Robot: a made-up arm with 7 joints. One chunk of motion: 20 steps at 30 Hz.
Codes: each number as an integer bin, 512 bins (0 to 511) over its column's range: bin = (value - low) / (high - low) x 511, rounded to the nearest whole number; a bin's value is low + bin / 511 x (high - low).
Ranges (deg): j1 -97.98..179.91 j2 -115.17..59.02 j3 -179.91..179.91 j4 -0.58..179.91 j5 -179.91..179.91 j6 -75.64..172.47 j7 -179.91..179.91
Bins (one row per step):
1: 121 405 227 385 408 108 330
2: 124 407 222 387 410 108 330
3: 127 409 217 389 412 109 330
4: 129 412 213 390 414 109 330
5: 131 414 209 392 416 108 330
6: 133 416 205 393 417 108 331
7: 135 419 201 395 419 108 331
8: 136 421 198 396 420 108 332
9: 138 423 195 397 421 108 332
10: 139 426 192 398 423 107 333
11: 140 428 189 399 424 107 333
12: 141 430 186 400 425 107 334
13: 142 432 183 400 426 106 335
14: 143 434 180 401 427 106 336
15: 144 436 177 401 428 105 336
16: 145 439 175 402 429 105 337
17: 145 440 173 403 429 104 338
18: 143 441 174 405 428 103 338
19: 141 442 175 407 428 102 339
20: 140 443 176 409 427 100 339
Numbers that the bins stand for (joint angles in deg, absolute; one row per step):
1: -32.18 22.89 -20.07 135.41 107.38 -23.20 52.46
2: -30.55 23.57 -23.59 136.11 108.79 -23.20 52.46
3: -28.92 24.25 -27.11 136.82 110.20 -22.72 52.46
4: -27.83 25.27 -29.93 137.17 111.61 -22.72 52.46
5: -26.74 25.95 -32.74 137.88 113.02 -23.20 52.46
6: -25.65 26.64 -35.56 138.23 113.72 -23.20 53.16
7: -24.56 27.66 -38.38 138.94 115.13 -23.20 53.16
8: -24.02 28.34 -40.49 139.29 115.83 -23.20 53.87
9: -22.93 29.02 -42.60 139.64 116.54 -23.20 53.87
10: -22.39 30.05 -44.71 140.00 117.94 -23.69 54.57
11: -21.85 30.73 -46.83 140.35 118.65 -23.69 54.57
12: -21.30 31.41 -48.94 140.70 119.35 -23.69 55.28
13: -20.76 32.09 -51.05 140.70 120.06 -24.17 55.98
14: -20.21 32.77 -53.16 141.06 120.76 -24.17 56.68
15: -19.67 33.45 -55.28 141.06 121.47 -24.66 56.68
16: -19.13 34.48 -56.68 141.41 122.17 -24.66 57.39
17: -19.13 34.82 -58.09 141.76 122.17 -25.14 58.09
18: -20.21 35.16 -57.39 142.47 121.47 -25.63 58.09
19: -21.30 35.50 -56.68 143.18 121.47 -26.12 58.80
20: -21.85 35.84 -55.98 143.88 120.76 -27.09 58.80

